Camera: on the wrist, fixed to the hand. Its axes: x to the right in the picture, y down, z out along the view.
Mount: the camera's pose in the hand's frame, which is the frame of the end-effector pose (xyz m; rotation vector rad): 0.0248 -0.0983 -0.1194 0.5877 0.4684 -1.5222
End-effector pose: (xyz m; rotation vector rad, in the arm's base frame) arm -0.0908 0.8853 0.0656 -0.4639 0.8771 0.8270
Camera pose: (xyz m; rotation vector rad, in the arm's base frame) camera -0.0618 0.7574 -0.0201 -0.6321 0.8498 -0.9447
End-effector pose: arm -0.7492 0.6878 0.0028 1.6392 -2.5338 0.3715
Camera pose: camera -0.6758 0.6582 0.1380 2.5994 -0.4186 1.0769
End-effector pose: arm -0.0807 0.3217 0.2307 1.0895 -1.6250 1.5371
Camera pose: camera -0.0150 0.4393 0.3106 1.4968 0.2036 0.9570
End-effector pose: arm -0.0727 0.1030 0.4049 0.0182 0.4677 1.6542
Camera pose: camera -0.0167 0.0982 0.2587 -0.2394 0.9725 -0.0196
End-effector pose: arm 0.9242 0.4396 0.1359 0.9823 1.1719 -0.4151
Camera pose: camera 0.7934 0.4889 0.0652 0.4643 2.1745 -1.8793
